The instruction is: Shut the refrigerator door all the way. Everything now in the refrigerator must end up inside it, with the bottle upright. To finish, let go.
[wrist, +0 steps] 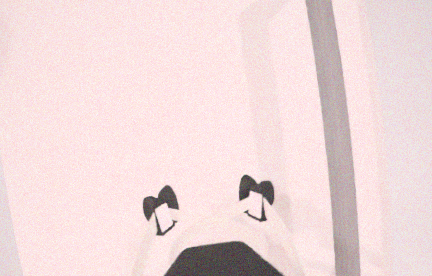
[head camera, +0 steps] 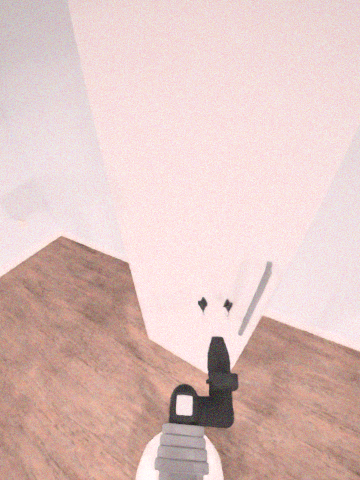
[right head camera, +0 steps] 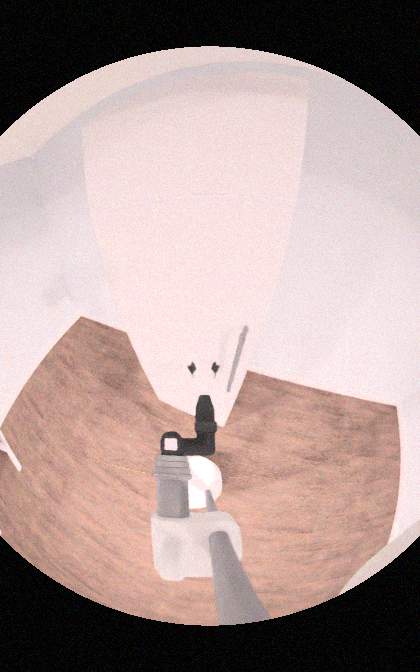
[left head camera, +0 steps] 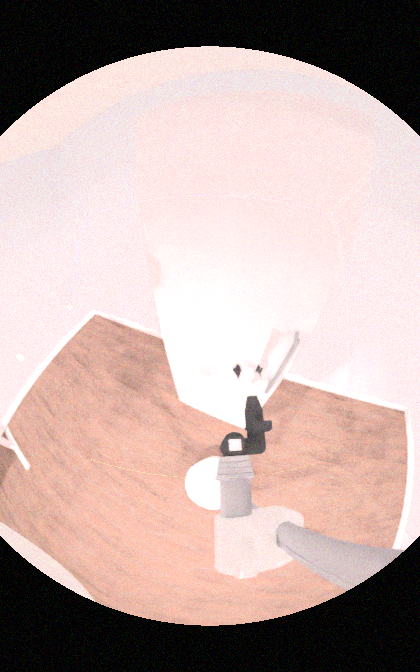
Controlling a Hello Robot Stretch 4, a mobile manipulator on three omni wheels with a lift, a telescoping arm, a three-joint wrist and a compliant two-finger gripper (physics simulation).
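Seen in the pictures: gripper, between the fingertips: (wrist: 208, 195) (head camera: 214, 298) (left head camera: 246, 364); robot's base, origin of its link: (left head camera: 213, 481).
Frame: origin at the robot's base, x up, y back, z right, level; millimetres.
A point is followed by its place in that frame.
The tall white refrigerator's door (head camera: 215, 150) {x 1414, y -542, z 46 mm} (left head camera: 225, 310) {x 1141, y -566, z -6 mm} (right head camera: 195, 225) (wrist: 125, 100) {x 1062, y -562, z 2 mm} faces me and fills much of the views. I cannot tell whether it is fully shut. Its grey vertical handle (head camera: 257, 295) {x 1084, y -404, z 187 mm} (left head camera: 285, 360) {x 1077, y -405, z 186 mm} (right head camera: 237, 358) (wrist: 337, 125) {x 1001, y -404, z 188 mm} is near the door's right edge. My gripper (head camera: 215, 304) {x 947, y -481, z 92 mm} (left head camera: 248, 370) {x 947, y -481, z 92 mm} (right head camera: 203, 368) (wrist: 208, 195) {x 947, y -481, z 92 mm} is open and empty, its two dark fingertips apart in front of the lower door, left of the handle. Whether they touch the door I cannot tell. The inside of the refrigerator and the bottle do not show.
Pale walls (head camera: 45, 125) {x 1307, y -1758, z -1224 mm} (right head camera: 340, 300) stand on both sides of the refrigerator. Brown wooden floor (head camera: 65, 325) {x -28, y -764, z -1031 mm} (left head camera: 115, 400) {x -28, y -664, z -928 mm} (right head camera: 310, 440) lies around its foot. A thin white leg-like piece (left head camera: 18, 450) (right head camera: 11, 452) stands at the far left.
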